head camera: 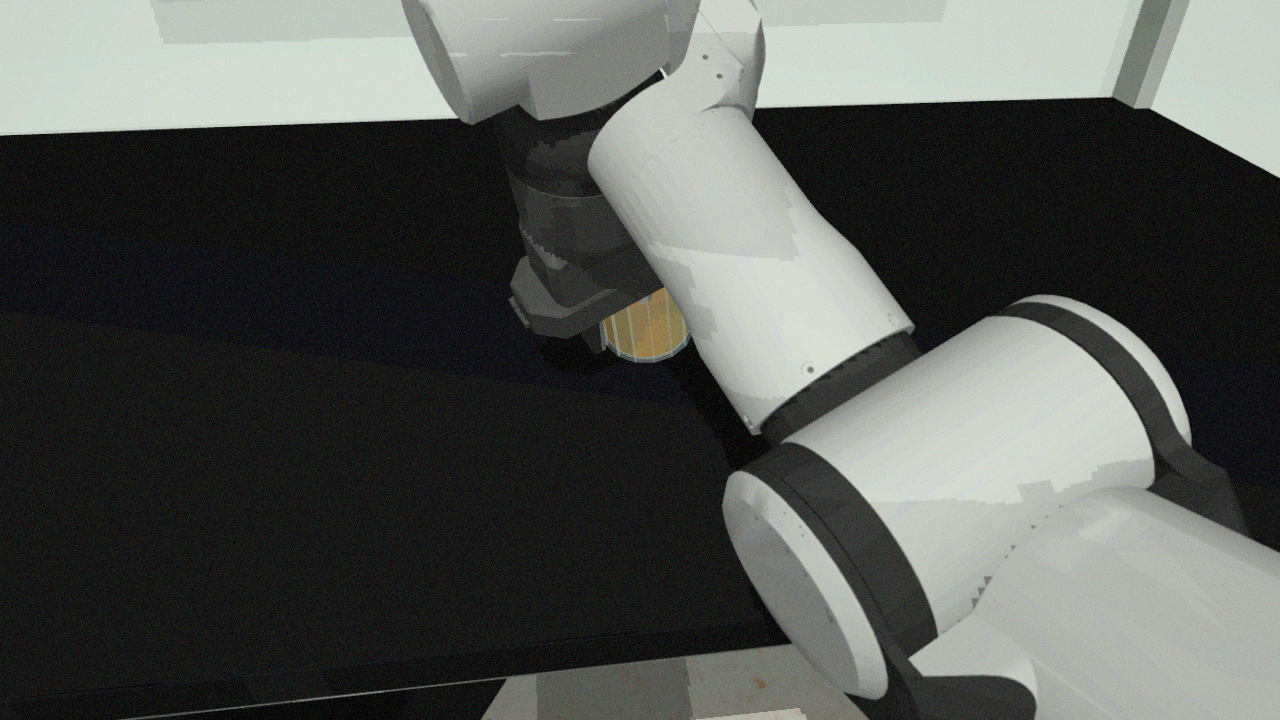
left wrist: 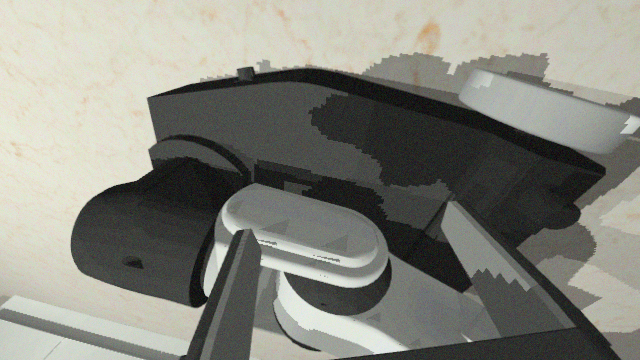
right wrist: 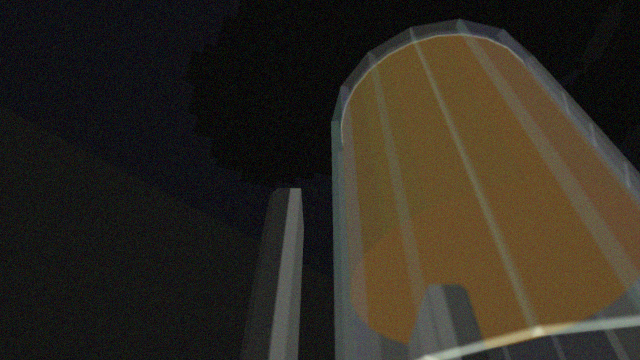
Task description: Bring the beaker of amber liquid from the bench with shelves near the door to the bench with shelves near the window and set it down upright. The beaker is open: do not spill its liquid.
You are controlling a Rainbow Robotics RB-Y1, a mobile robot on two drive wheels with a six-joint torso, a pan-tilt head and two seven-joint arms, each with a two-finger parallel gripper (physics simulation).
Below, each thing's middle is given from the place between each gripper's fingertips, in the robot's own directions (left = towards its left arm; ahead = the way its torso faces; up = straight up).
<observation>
The clear beaker of amber liquid (head camera: 652,329) lies 760 mm ahead of my left hand, 510 mm to the right of it and 590 mm above it.
I see the clear beaker of amber liquid 10 mm ahead of my right hand, 30 mm to the right of it and 20 mm above it.
</observation>
